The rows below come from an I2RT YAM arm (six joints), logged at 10 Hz.
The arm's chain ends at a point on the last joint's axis. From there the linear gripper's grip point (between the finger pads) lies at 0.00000 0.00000 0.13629 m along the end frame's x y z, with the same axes.
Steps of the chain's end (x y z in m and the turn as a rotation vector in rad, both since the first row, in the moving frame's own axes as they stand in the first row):
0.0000 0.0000 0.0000 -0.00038 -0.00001 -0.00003
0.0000 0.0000 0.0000 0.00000 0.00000 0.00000
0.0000 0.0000 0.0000 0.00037 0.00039 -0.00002
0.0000 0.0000 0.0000 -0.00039 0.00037 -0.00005
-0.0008 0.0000 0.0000 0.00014 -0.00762 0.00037
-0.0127 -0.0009 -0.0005 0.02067 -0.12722 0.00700
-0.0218 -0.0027 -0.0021 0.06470 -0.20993 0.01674
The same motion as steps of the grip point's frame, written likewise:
0.0000 0.0001 0.0000 -0.00038 -0.00001 -0.00003
0.0000 0.0000 0.0000 0.00000 0.00000 0.00000
0.0001 -0.0001 0.0000 0.00037 0.00039 -0.00002
0.0001 0.0001 0.0000 -0.00039 0.00037 -0.00005
-0.0018 0.0000 0.0000 0.00014 -0.00762 0.00037
-0.0300 -0.0038 -0.0016 0.02067 -0.12722 0.00700
-0.0501 -0.0117 -0.0054 0.06470 -0.20993 0.01674

